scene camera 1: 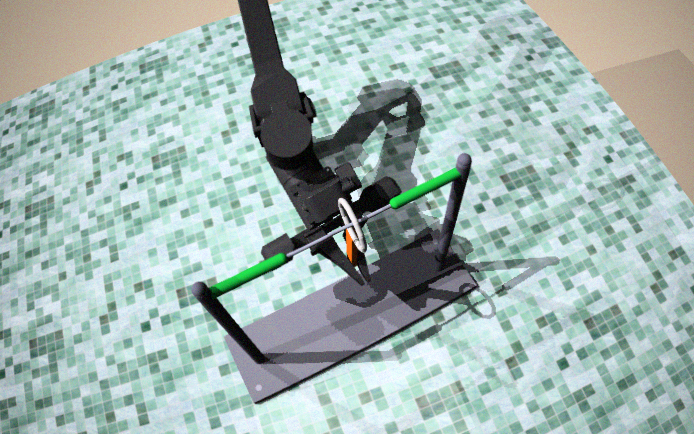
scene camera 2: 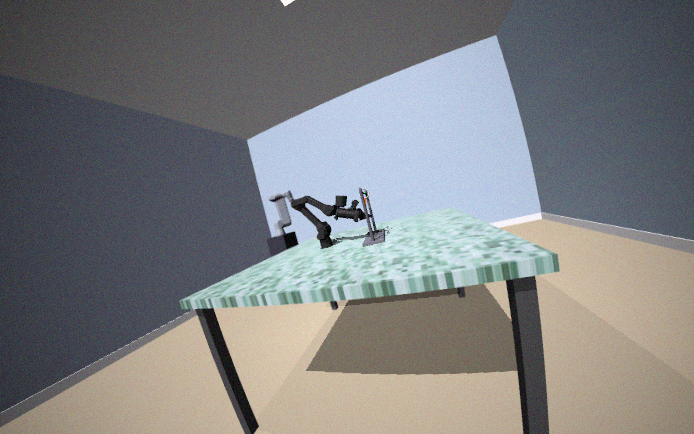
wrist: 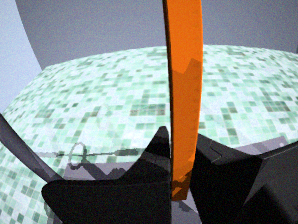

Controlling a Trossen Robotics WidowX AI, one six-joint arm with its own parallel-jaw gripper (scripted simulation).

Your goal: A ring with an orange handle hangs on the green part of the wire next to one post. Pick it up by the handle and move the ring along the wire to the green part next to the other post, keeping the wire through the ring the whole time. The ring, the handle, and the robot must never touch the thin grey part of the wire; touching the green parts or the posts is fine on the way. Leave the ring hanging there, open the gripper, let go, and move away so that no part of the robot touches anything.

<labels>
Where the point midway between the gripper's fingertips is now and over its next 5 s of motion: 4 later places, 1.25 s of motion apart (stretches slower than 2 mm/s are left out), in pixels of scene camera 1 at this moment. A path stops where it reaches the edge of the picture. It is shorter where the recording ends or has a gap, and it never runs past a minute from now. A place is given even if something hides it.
My gripper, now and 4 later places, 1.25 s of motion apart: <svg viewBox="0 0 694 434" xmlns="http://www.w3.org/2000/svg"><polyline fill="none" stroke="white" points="366,283 391,270 409,264 403,255 383,229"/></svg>
</labels>
